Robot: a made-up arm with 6 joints.
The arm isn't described. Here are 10 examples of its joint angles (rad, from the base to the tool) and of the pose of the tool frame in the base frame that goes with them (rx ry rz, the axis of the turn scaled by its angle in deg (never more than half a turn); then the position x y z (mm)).
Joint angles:
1: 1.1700 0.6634 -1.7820 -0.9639 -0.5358 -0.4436
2: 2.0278 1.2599 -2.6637 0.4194 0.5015 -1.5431
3: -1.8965 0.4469 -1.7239 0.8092 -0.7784 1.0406
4: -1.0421 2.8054 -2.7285 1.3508 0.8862 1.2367
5: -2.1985 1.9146 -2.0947 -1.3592 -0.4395 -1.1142
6: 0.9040 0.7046 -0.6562 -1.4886 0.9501 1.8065
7: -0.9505 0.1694 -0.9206 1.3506 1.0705 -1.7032
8: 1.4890 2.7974 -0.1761 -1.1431 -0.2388 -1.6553
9: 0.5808 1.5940 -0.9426 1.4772 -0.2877 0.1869
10: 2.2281 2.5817 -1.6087 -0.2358 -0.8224 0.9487
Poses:
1: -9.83 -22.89 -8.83 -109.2 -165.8 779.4
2: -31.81 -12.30 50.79 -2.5 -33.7 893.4
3: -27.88 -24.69 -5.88 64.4 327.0 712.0
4: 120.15 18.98 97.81 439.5 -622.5 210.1
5: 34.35 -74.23 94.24 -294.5 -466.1 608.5
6: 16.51 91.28 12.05 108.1 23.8 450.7
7: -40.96 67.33 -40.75 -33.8 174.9 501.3
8: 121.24 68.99 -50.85 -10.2 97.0 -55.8
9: 75.52 105.45 58.08 355.9 205.0 329.8
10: 93.56 -90.80 -120.75 -421.2 521.7 51.9
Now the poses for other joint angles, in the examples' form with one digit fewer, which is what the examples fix.
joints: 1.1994 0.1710 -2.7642 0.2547 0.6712 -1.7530
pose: 23.9 -13.8 -21.9 -271 -658 425
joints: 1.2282 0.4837 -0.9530 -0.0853 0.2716 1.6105
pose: 16.1 96.8 128.4 2 -1 558
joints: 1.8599 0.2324 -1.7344 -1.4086 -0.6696 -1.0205
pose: 27.0 -28.3 -31.7 70 -419 634
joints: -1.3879 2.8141 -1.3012 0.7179 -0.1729 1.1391
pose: 162.9 -9.1 -3.8 80 -486 -193
